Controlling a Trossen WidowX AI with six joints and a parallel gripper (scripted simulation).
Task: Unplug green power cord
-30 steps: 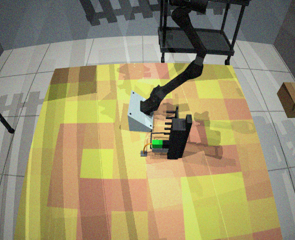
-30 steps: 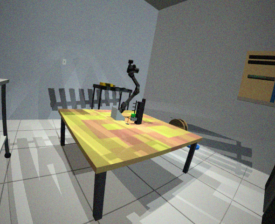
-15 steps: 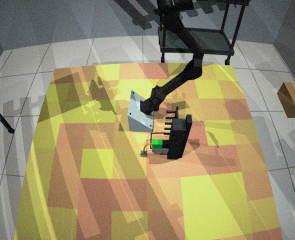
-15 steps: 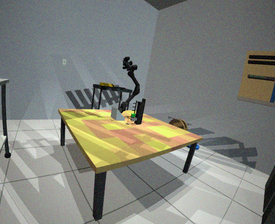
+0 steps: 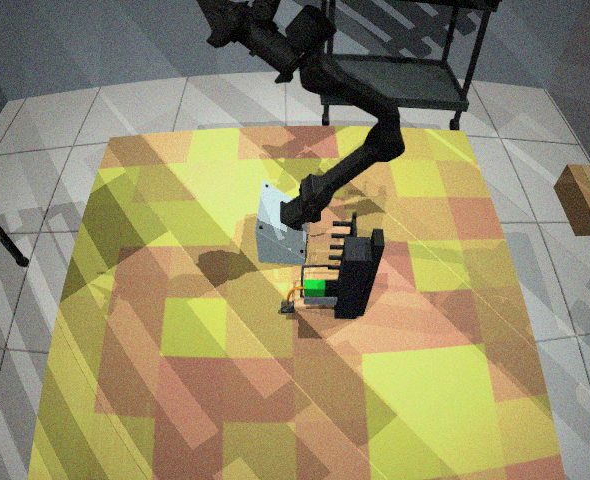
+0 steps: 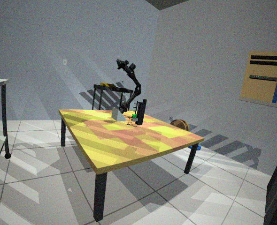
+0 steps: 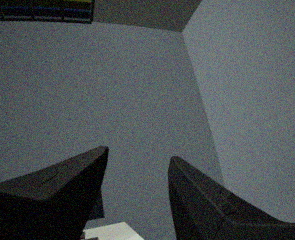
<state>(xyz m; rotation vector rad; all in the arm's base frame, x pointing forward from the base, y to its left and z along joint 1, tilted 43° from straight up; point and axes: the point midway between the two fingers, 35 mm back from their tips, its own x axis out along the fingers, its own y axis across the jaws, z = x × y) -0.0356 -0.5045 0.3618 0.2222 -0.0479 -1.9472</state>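
Right now the green plug is 59 cm below my gripper tip, 23 cm ahead of it and 22 cm to the left of it.
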